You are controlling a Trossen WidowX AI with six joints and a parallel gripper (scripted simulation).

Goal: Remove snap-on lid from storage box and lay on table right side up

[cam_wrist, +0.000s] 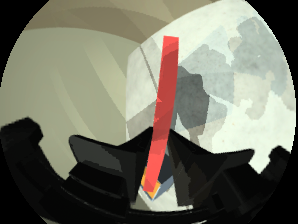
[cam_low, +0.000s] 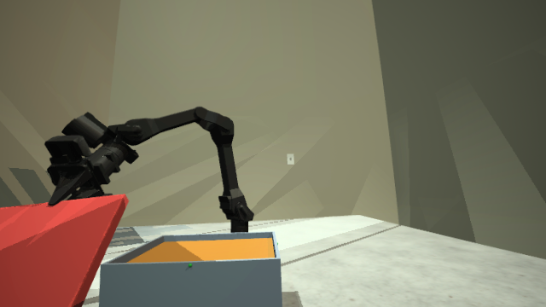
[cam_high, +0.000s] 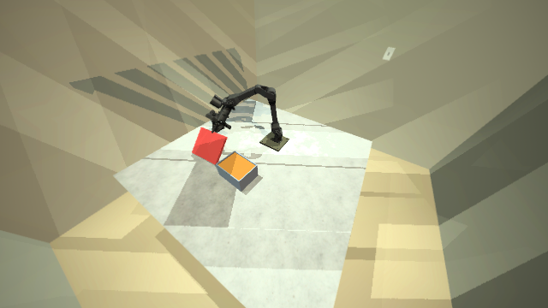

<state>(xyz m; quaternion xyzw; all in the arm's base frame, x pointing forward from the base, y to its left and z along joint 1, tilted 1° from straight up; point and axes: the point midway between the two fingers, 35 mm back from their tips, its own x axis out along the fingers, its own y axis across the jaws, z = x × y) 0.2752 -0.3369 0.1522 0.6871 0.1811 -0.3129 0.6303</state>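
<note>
Right now the red lid is 6 cm ahead of my gripper tip and 5 cm below it. Round my gripper tip: storage box 26 cm to the left, 12 cm ahead, 10 cm below.
</note>
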